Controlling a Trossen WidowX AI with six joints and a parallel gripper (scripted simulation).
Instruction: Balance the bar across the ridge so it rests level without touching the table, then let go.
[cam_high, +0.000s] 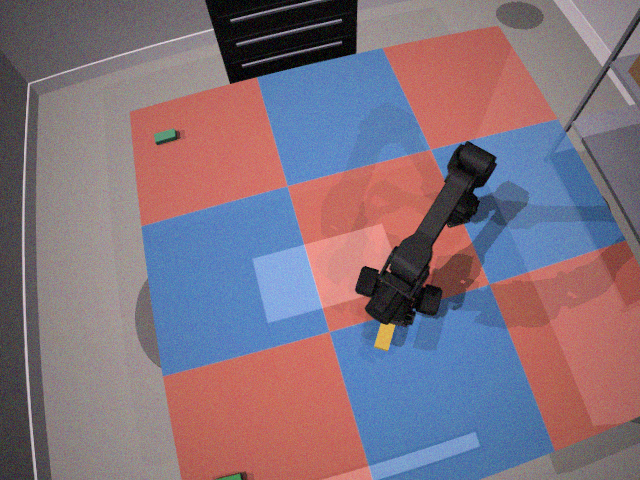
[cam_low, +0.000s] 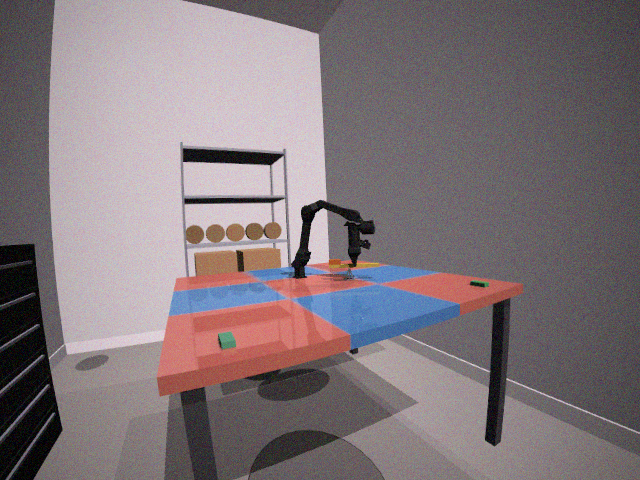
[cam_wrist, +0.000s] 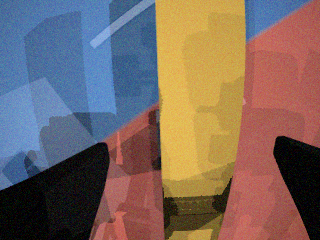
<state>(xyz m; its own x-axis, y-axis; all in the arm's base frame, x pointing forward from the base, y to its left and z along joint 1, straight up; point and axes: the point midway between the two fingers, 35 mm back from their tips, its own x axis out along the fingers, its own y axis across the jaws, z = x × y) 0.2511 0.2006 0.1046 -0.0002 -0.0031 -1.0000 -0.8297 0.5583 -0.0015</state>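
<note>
Now: gripper tip 2 cm past the grey wedge, 2 cm to the left of it and 4 cm above it. Round my gripper tip: green block: 49 cm ahead, 70 cm to the right, 6 cm below.
</note>
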